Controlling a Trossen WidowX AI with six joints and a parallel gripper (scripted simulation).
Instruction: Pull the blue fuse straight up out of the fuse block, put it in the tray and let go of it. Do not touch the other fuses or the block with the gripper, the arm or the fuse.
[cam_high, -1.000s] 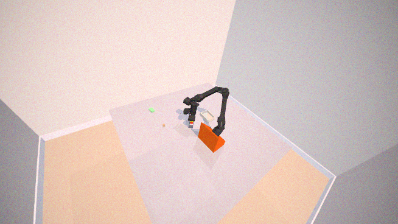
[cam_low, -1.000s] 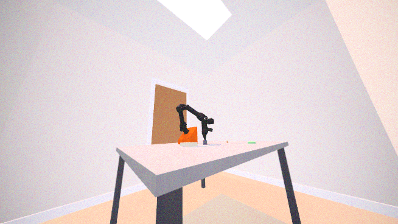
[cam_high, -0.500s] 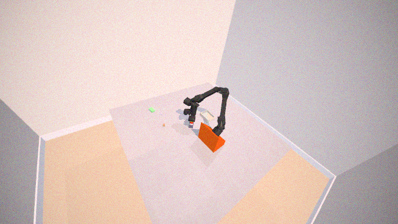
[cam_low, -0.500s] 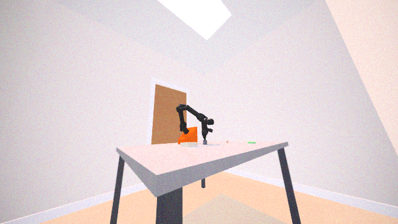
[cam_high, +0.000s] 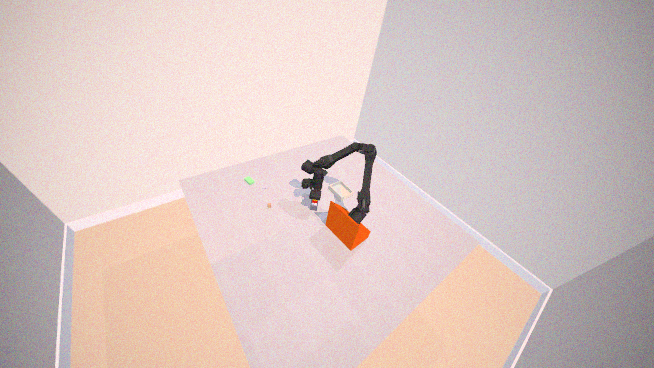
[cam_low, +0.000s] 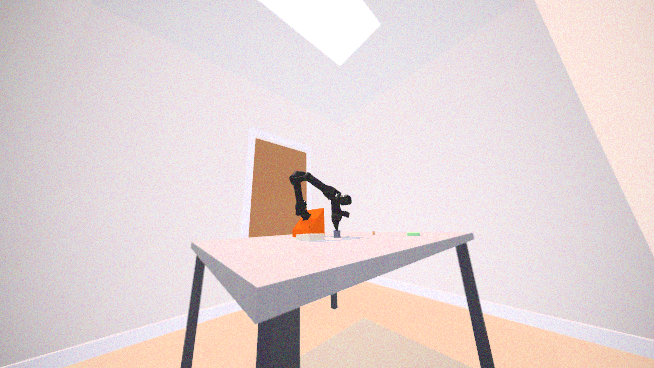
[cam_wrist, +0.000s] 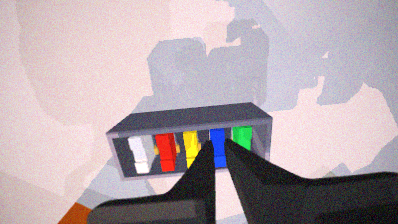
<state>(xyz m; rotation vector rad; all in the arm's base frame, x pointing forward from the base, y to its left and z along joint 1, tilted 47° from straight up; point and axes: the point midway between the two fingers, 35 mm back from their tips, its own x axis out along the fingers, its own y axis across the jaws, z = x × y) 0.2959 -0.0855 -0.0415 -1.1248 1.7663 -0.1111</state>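
My gripper tip is 10 mm past the yellow fuse, 10 mm to the right of it and 10 mm above it. The rest, counted from my gripper tip: blue fuse (10 mm below); then red fuse (20 mm behind, 30 mm to the left, 10 mm below); then green fuse (10 mm ahead, 20 mm to the right, 10 mm below).
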